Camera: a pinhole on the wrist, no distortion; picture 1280 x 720 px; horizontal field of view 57.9 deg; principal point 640.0 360.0 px. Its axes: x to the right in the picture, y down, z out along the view. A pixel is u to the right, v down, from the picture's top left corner.
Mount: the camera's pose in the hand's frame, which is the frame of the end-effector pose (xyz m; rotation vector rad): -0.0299 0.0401 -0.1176 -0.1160 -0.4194 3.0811
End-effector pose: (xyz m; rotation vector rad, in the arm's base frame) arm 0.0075 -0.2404 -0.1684 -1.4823 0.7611 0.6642
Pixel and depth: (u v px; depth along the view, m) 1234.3 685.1 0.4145
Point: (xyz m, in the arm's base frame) -0.0154 0.0125 0.1436
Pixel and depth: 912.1 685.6 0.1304
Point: -0.0137 -0.2398 -0.0944
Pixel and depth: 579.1 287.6 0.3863
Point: 0.0256 0.0232 -0.1269
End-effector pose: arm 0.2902 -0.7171 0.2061 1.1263 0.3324 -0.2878
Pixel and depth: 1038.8 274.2 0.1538
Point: 0.2119 -0.7337 0.2657
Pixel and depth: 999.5 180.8 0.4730
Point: 0.1324 -1.0250 0.4185
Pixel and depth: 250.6 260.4 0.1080
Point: 0.2948 -0.7013 0.2191
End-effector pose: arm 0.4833 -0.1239 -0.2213 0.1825 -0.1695 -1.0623
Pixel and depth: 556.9 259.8 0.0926
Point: 0.4942 -0.0847 -0.2428
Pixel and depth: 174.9 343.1 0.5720
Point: 0.3596 -0.3436 0.1982
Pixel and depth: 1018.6 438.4 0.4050
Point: 0.2579 -0.0127 -0.0036
